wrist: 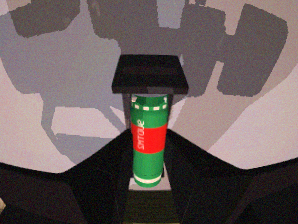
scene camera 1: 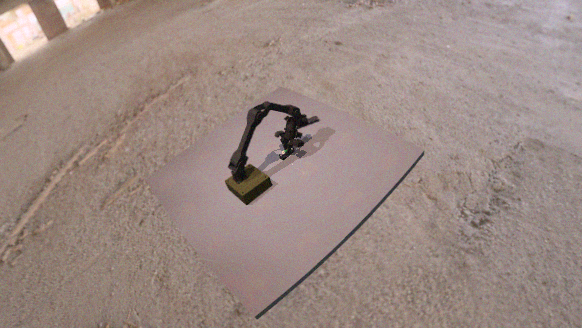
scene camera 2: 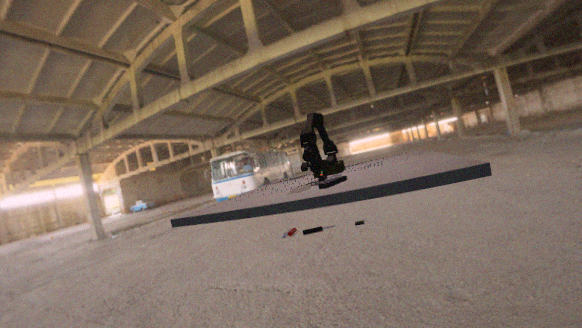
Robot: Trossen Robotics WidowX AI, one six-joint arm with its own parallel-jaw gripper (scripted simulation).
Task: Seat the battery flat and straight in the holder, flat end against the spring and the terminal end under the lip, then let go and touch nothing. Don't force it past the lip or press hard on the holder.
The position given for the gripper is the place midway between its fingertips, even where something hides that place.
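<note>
You've got the gripper (wrist: 148, 135) here, and there's a battery (wrist: 149, 115) too.
</note>
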